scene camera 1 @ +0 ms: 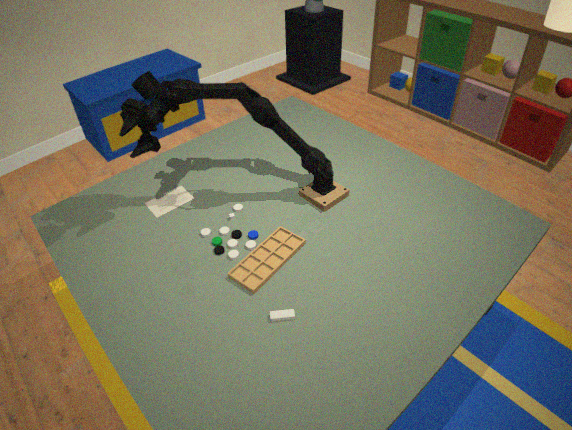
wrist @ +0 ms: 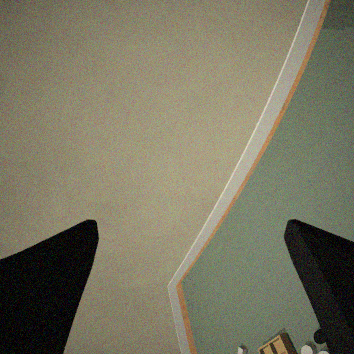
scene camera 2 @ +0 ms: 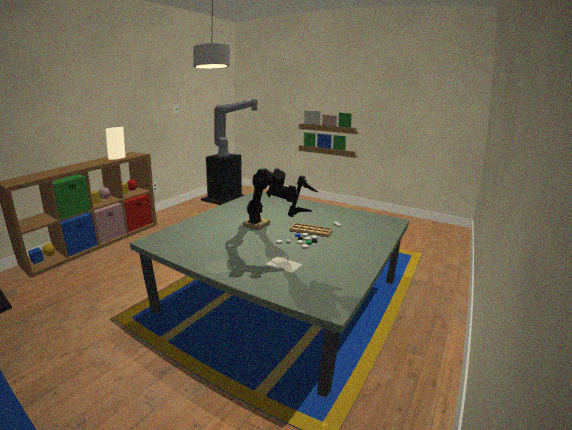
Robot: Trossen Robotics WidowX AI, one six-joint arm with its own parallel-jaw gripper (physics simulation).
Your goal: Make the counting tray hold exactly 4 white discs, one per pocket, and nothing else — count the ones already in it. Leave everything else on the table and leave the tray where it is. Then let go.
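Note:
The tan counting tray [scene camera 1: 279,266] [scene camera 2: 311,233] [wrist: 272,340] lies on the table; its pockets look bare in scene camera 1. Several white discs [scene camera 1: 232,243] [scene camera 2: 305,246] [wrist: 307,349] lie loose beside it, one white disc [scene camera 1: 238,206] [scene camera 2: 279,241] farther off. Among them are a blue disc [scene camera 1: 253,234] [scene camera 2: 298,235], a green disc [scene camera 1: 217,241] [scene camera 2: 309,242] and two black discs [scene camera 1: 236,234] [scene camera 1: 219,250]. My gripper [scene camera 1: 127,145] [scene camera 2: 313,201] [wrist: 195,231] is open and empty, high above the table, away from discs and tray.
A small white piece [scene camera 1: 231,215] [scene camera 2: 288,241] lies near the farther disc. A white block [scene camera 1: 282,315] [scene camera 2: 337,224] [wrist: 242,350] lies beyond one end of the tray. A pale sheet [scene camera 1: 170,201] [scene camera 2: 284,264] lies on the table, partly in the arm's shadow.

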